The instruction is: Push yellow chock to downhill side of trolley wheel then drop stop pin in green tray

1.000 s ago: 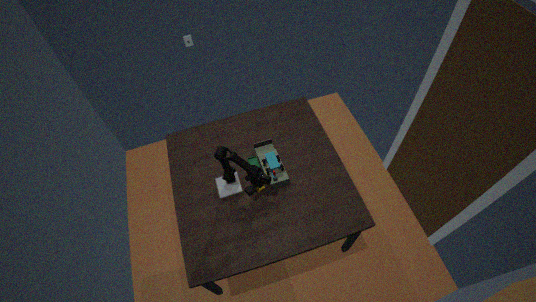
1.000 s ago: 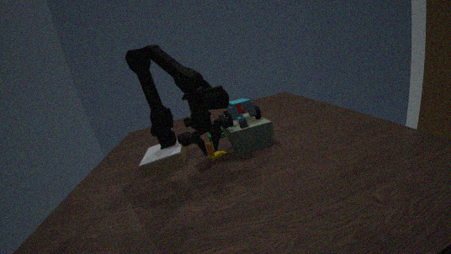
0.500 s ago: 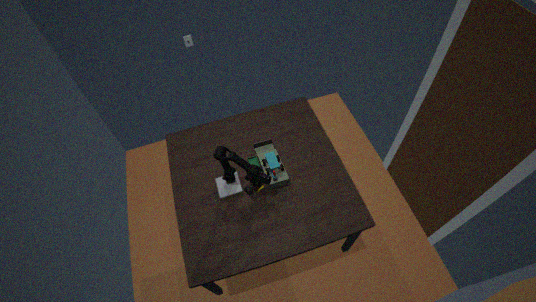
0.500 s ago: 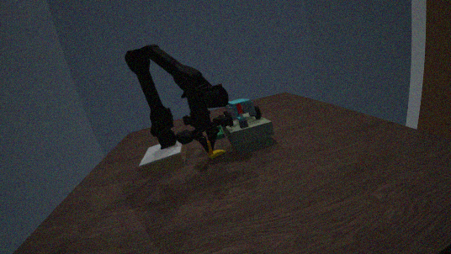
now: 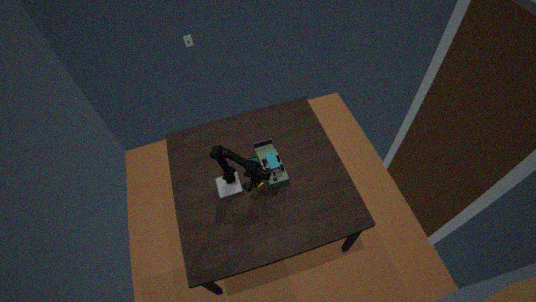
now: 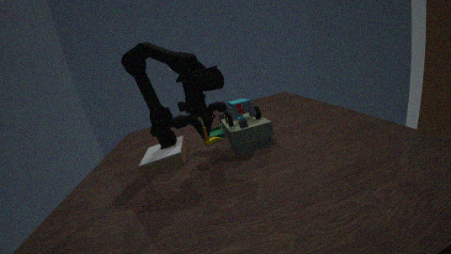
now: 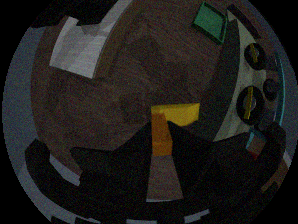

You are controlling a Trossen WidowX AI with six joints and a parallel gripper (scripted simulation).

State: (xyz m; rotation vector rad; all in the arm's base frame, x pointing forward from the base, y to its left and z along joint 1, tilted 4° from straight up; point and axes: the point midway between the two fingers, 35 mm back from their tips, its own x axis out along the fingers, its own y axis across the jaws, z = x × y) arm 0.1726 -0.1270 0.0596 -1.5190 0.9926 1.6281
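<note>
Now: the green tray 3 cm ahead of my gripper tip, 24 cm to the left of it and 10 cm below it. Also, from my gripper tip: trolley (15 cm ahead, 13 cm to the left, 3 cm above); yellow chock (2 cm ahead, 1 cm to the left, 1 cm below); red-headed stop pin (14 cm ahead, 2 cm to the left, 4 cm above).
</note>
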